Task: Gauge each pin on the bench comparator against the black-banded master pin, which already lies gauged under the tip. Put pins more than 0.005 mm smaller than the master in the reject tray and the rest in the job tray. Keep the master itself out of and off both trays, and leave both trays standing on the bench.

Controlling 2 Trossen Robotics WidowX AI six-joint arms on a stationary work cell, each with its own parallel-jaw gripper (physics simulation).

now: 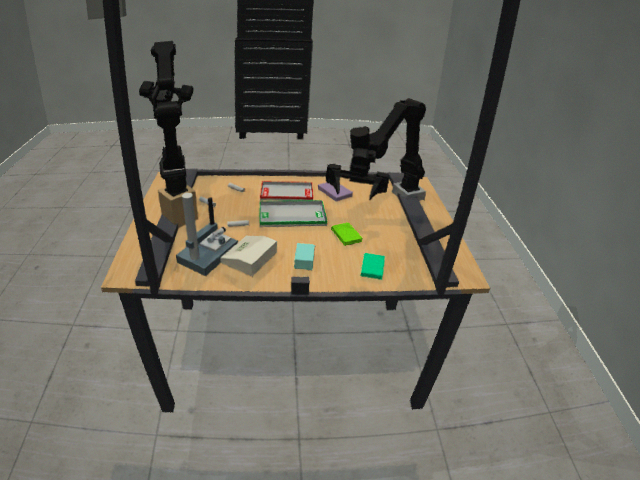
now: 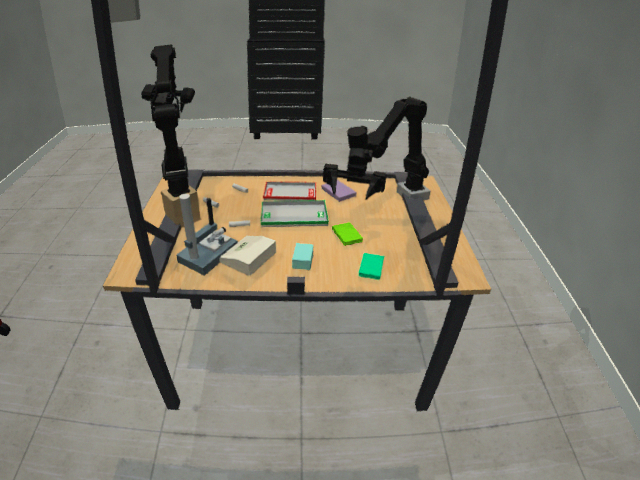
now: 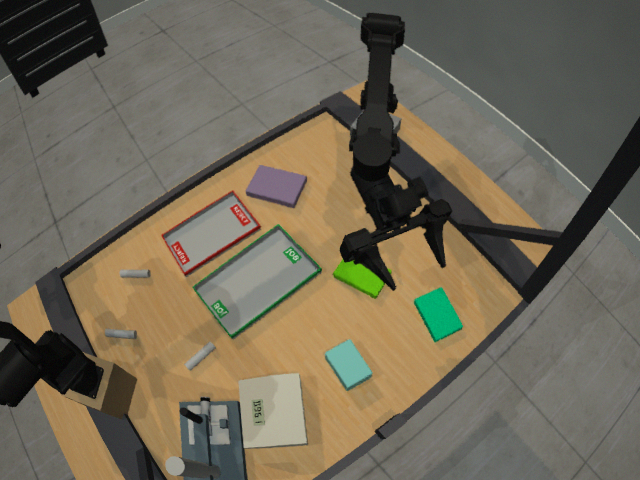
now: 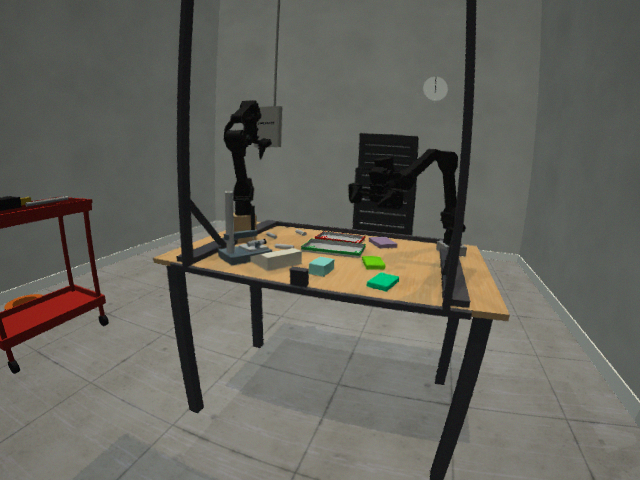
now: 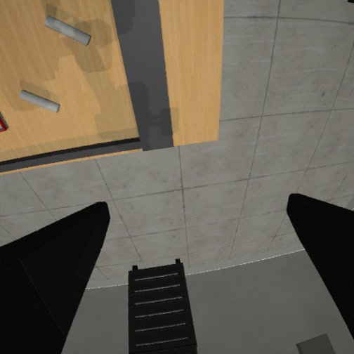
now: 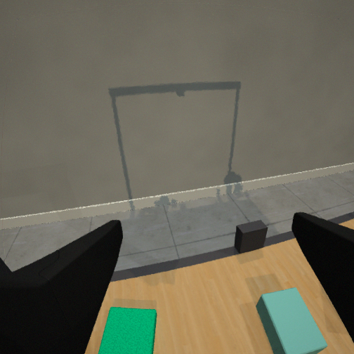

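Three plain grey pins lie on the table: one pin point(image 1: 236, 187) point(image 3: 134, 273) point(image 5: 39, 101) at the back, one pin point(image 3: 120, 333) point(image 5: 67, 30) near the left arm's base, one pin point(image 1: 238, 223) point(image 3: 200, 355) near the comparator point(image 1: 201, 263) point(image 3: 235, 428). The master pin point(image 3: 205, 408) lies on the comparator, its dark band partly visible. The reject tray point(image 1: 286, 191) point(image 3: 211, 235), red-rimmed, and the job tray point(image 1: 292, 211) point(image 3: 258, 281), green-rimmed, stand empty. My left gripper point(image 1: 166, 95) point(image 5: 197, 206) is open, raised high. My right gripper point(image 1: 354, 194) point(image 3: 418, 276) is open above the table's right side.
A cream readout box point(image 1: 250, 254) point(image 3: 279, 413) stands against the comparator; its digits are hard to read. Blocks lie about: purple point(image 3: 276, 186), lime point(image 3: 356, 279), green point(image 3: 438, 314) and teal point(image 3: 348, 364). Black frame posts point(image 1: 124, 129) rise at the table's sides.
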